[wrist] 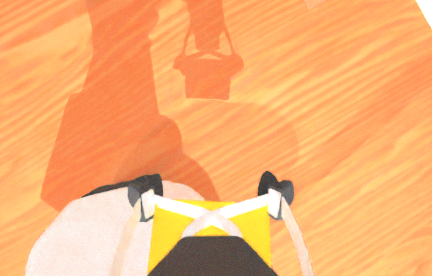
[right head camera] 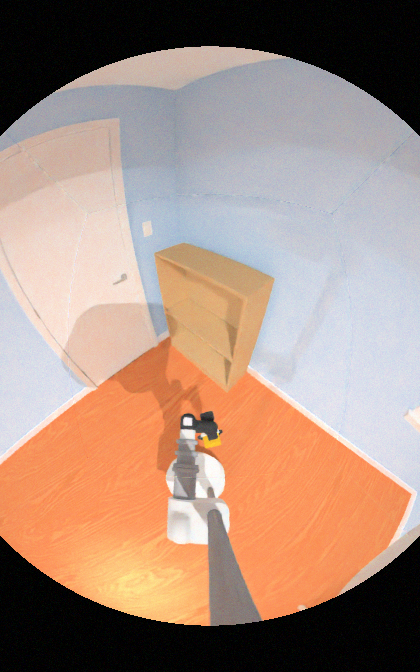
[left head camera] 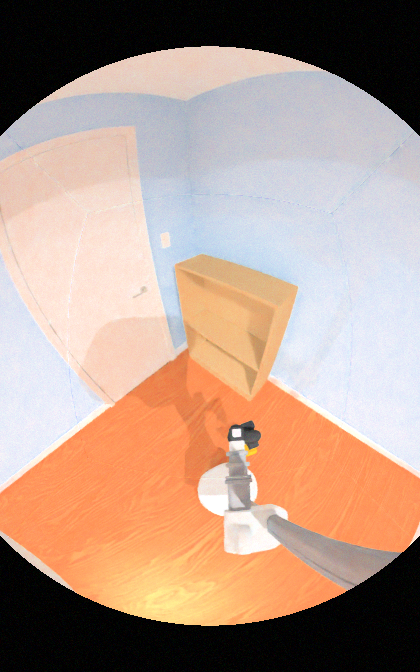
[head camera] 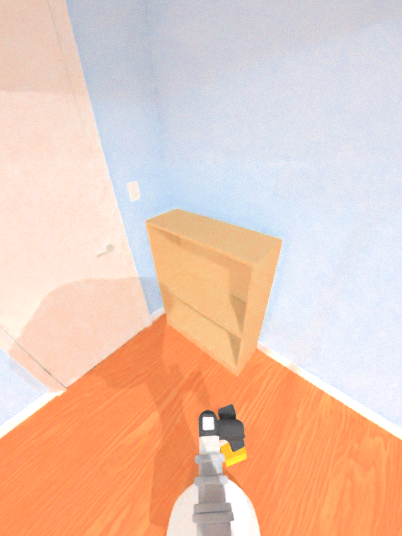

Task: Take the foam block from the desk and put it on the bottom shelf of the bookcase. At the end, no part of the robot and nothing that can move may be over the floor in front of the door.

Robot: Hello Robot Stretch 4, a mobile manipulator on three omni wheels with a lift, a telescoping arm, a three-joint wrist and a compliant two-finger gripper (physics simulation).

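Frame: origin at the robot's base, x up, y ahead, z left, level; metres.
Seen in the pictures: gripper, fingertip midpoint: (wrist: 212,187) (left head camera: 244,444); robot's base at its link origin: (left head camera: 226,488).
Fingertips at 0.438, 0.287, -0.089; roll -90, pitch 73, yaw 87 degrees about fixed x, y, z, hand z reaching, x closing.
Offsets run from my fingertips to a thing's top centre, as dx, dy, dz. "*": to the spot under its first point.
The yellow foam block {+0.068, -0.038, -0.009} (head camera: 236,457) (left head camera: 251,451) (right head camera: 212,442) (wrist: 165,230) is between the fingers of my gripper (right head camera: 210,434) (wrist: 212,187), which is shut on it, above the floor near my base. In the wrist view the fingertips stand at either side of the block; the dark gripper body hides part of it. The light wood bookcase {* +0.595, +0.762, -0.004} (head camera: 215,235) (left head camera: 235,277) (right head camera: 215,265) stands ahead in the corner, its open front angled to the left. Its lower compartment shows below the middle shelf, partly shaded. The gripper is apart from the bookcase.
The closed door {* +0.818, +0.823, +0.792} (head camera: 60,200) (left head camera: 105,260) (right head camera: 85,250) is left of the bookcase, with floor in front of it. My white round base (head camera: 182,515) (left head camera: 212,492) (right head camera: 212,470) is below the arm. The robot's shadow falls toward the door. A blue wall (head camera: 340,200) runs behind and right of the bookcase.
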